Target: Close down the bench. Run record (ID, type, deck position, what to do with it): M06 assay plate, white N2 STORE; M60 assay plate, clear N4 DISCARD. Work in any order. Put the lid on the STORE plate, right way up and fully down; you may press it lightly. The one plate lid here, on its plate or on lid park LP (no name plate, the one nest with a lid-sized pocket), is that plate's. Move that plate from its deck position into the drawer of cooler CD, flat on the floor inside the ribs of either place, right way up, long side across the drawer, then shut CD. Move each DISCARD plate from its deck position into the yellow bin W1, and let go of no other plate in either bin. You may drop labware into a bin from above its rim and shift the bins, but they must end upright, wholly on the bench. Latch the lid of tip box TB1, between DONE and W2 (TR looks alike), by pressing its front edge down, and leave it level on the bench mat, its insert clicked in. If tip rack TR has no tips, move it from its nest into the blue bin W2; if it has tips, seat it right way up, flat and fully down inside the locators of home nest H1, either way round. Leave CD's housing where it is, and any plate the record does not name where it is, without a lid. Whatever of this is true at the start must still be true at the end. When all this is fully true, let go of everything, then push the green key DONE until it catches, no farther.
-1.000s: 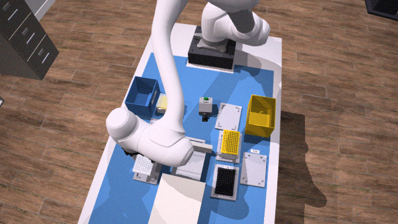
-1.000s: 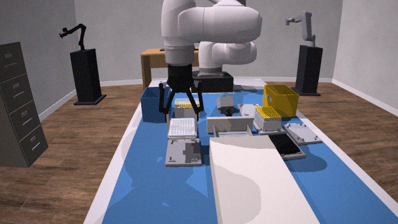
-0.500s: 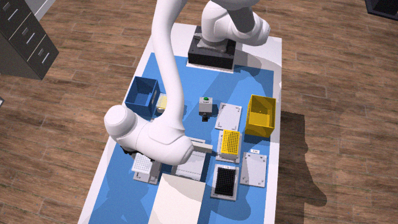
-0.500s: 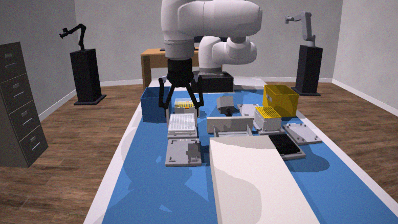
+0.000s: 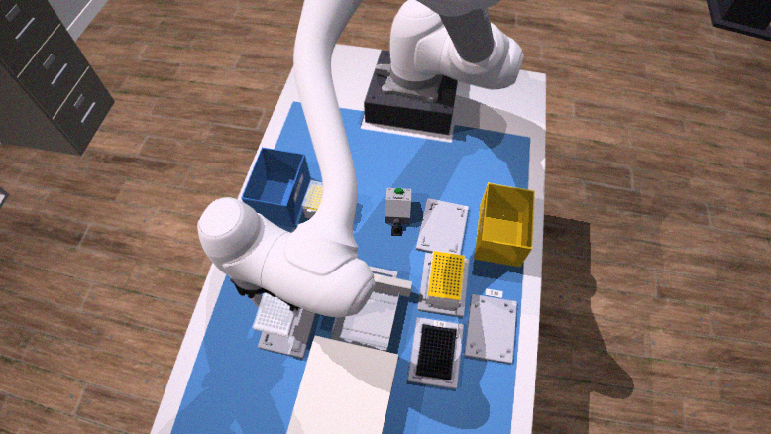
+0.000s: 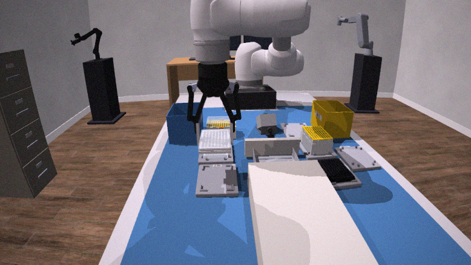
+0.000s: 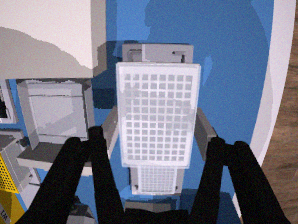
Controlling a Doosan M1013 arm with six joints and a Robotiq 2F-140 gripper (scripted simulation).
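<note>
My gripper is now 3 cm past the cooler CD's drawer, 19 cm to the right of it and 13 cm above it. Round my hand: white plate M06: 2 cm below; then nest N2: 15 cm below; then clear plate lid: 1 cm below.
</note>
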